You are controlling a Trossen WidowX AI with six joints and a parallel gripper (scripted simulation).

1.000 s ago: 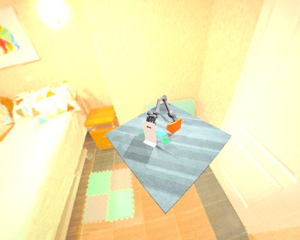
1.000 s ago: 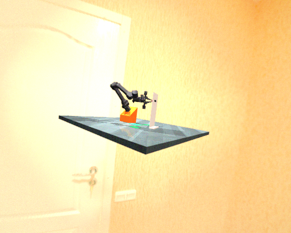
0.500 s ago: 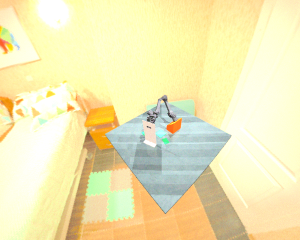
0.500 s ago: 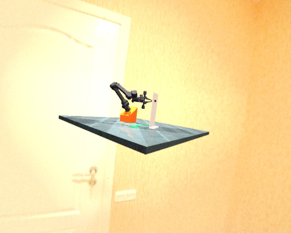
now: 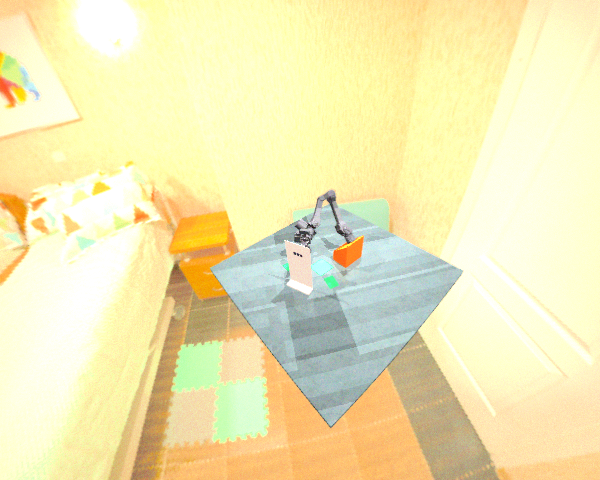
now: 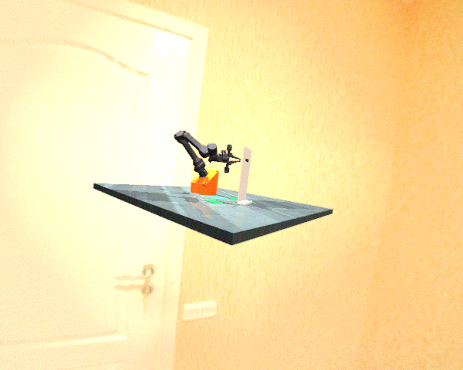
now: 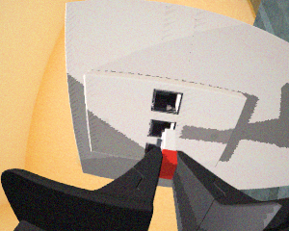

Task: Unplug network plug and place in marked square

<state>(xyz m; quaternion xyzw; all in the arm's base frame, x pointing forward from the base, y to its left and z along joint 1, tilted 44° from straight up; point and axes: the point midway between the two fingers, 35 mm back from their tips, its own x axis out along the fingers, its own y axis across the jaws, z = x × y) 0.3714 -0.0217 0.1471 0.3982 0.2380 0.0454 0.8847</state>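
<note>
Now: the bright green square 17 cm behind my gripper tip and 28 cm below it. Round my gripper tip: network plug: right at my gripper tip; then white upright panel: 4 cm ahead, 1 cm to the left, 11 cm below.
</note>
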